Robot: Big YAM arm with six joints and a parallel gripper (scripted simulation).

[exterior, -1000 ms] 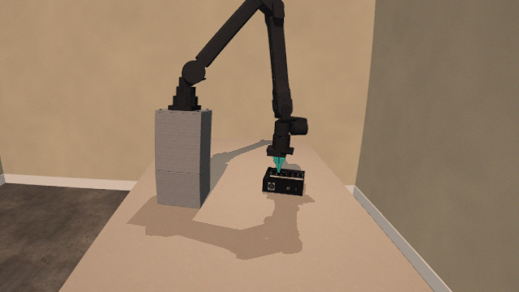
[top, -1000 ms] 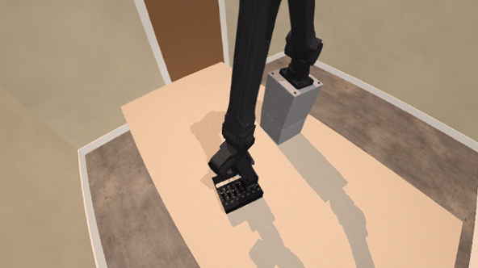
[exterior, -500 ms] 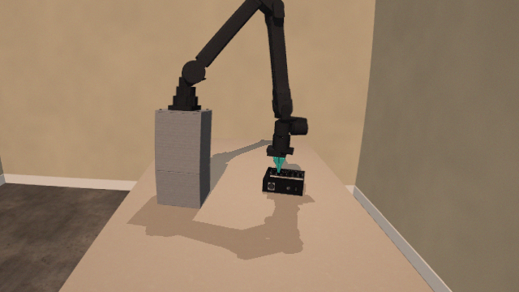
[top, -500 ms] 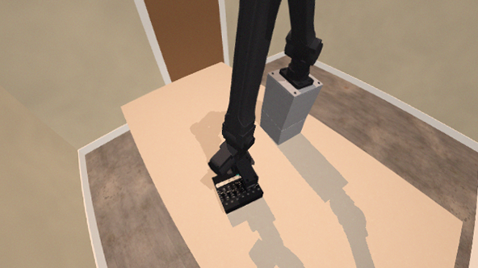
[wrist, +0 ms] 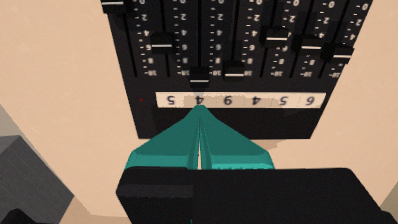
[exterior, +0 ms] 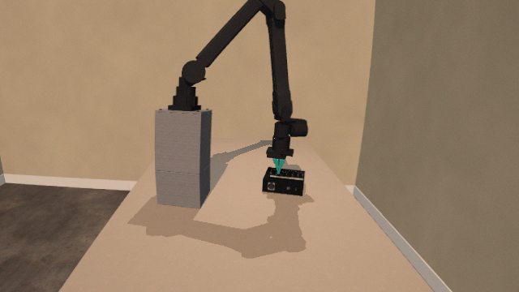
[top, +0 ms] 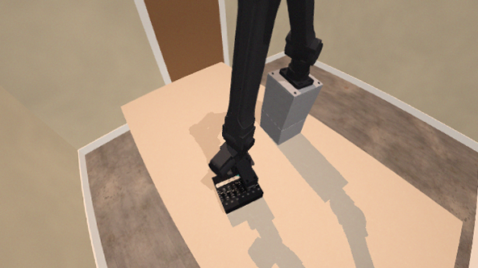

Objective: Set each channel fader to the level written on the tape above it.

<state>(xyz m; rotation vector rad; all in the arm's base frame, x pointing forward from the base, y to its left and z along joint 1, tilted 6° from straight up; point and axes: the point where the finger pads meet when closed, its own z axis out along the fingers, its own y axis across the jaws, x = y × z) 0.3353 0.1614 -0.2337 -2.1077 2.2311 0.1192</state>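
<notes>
Right now the channel 5 fader cap is 20 mm to the left of my hand and 10 mm below it. The rest, counted from my hand: channel 4 fader cap (30 mm to the left, 20 mm ahead, 10 mm below); channel 3 fader cap (50 mm to the left, 50 mm ahead, 10 mm below); channel 6 fader cap (50 mm to the left, 20 mm behind, 10 mm below).
</notes>
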